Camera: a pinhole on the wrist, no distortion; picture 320 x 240 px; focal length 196.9 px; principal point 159.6 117.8 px. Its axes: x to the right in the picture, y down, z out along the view. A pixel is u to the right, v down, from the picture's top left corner.
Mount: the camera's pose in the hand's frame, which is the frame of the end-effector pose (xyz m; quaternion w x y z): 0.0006 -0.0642 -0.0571 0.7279 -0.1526 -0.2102 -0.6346
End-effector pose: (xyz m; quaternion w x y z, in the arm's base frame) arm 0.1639 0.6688 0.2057 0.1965 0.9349 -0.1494 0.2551
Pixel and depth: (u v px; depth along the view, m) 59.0 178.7 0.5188
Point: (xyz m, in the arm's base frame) 0.1679 0.1503 0.1619
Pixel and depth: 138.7 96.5 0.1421
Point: 0.1554 0.6350 0.1475
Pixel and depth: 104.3 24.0 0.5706
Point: -0.0987 0.3043 -0.1633
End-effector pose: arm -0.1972 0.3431 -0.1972 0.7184 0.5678 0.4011 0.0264
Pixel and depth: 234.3 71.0 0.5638
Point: 0.0116 -0.1616 -0.0787
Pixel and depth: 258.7 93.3 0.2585
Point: -0.1118 0.1181 -0.2097
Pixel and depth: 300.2 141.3 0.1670
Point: -0.1322 0.2036 -0.2687
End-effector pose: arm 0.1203 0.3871 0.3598 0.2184 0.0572 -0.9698 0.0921
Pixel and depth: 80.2 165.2 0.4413
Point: -0.0608 0.6483 0.1132
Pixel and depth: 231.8 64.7 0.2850
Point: 0.1123 0.3199 0.1106
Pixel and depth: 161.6 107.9 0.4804
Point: 0.0159 0.4783 -0.0179
